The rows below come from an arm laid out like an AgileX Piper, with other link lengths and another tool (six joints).
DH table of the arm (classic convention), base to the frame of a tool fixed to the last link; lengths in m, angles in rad. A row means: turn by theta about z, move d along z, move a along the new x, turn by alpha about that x. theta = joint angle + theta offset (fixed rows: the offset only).
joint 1: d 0.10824  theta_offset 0  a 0  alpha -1.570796
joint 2: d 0  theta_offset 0.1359  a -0.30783  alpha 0
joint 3: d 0  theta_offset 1.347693  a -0.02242  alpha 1.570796
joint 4: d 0.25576  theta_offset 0  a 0  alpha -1.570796
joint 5: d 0  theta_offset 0  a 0  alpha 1.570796
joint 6: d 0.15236  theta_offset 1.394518  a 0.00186  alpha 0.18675
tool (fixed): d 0.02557  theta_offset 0  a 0  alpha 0
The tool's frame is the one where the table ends.
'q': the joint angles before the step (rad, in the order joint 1, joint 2, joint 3, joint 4, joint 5, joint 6). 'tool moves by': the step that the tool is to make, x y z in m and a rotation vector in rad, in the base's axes. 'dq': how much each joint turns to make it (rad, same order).
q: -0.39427 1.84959 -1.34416 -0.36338 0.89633 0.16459
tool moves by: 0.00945 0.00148 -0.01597 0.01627 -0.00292 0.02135
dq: 0.00369 0.04060 0.00002 0.01420 -0.04273 -0.01104
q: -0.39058 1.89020 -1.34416 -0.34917 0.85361 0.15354
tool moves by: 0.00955 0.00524 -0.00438 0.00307 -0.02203 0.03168
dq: 0.01367 0.01275 -0.00003 0.01003 -0.03723 -0.01220
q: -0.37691 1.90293 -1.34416 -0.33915 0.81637 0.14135
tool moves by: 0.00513 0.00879 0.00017 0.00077 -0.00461 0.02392
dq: 0.02253 -0.00018 -0.00002 0.00234 -0.00437 -0.00125
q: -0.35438 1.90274 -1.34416 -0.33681 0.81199 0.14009
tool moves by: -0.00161 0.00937 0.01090 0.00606 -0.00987 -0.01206
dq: 0.01969 -0.02919 -0.00002 0.00739 0.02877 0.02173
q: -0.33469 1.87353 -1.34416 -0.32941 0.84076 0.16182
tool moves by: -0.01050 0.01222 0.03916 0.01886 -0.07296 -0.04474
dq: 0.01026 -0.10643 0.00357 0.04116 0.04865 0.02794
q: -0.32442 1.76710 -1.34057 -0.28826 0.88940 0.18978
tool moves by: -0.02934 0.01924 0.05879 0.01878 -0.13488 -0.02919
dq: 0.00346 -0.19872 0.04545 0.06124 0.03423 0.00927
